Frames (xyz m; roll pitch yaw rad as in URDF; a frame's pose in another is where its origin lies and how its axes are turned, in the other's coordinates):
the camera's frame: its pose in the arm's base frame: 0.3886 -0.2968 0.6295 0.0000 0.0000 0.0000
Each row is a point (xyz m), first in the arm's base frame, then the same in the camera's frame.
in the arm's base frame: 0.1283 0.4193 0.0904
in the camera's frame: -0.2603 0.7161 -0.5391
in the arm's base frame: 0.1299 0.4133 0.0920
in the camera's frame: -0.2587 0.7101 -0.5375
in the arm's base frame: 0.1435 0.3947 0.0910
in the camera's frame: -0.2451 0.6915 -0.5385
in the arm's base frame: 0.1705 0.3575 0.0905
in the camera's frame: -0.2181 0.6543 -0.5390
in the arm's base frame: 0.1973 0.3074 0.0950
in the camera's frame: -0.1913 0.6042 -0.5345
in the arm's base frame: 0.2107 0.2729 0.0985
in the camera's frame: -0.1779 0.5697 -0.5310
